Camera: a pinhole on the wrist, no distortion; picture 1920 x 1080 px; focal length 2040.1 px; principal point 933.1 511.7 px. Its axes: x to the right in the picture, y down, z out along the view. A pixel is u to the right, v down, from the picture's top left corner.
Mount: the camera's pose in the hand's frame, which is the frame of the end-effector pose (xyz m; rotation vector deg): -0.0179 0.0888 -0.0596 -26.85 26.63 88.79
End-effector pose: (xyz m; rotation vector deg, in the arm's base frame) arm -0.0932 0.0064 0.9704 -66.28 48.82 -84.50
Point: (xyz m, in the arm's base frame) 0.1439 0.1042 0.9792
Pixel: outside the picture
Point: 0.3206 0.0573 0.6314
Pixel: 1263.7 940.9
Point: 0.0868 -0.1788 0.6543
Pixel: outside the picture
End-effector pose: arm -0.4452 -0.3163 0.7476 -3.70 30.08 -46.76
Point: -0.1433 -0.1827 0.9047
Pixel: 706.8 339.1
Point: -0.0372 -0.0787 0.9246
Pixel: 1130.7 461.5
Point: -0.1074 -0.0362 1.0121
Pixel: 913.0 913.1
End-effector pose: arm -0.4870 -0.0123 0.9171 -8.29 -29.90 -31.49
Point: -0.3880 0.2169 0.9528
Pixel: 1736.0 440.0
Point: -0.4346 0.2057 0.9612
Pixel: 1260.2 730.4
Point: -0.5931 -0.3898 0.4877
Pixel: behind the camera
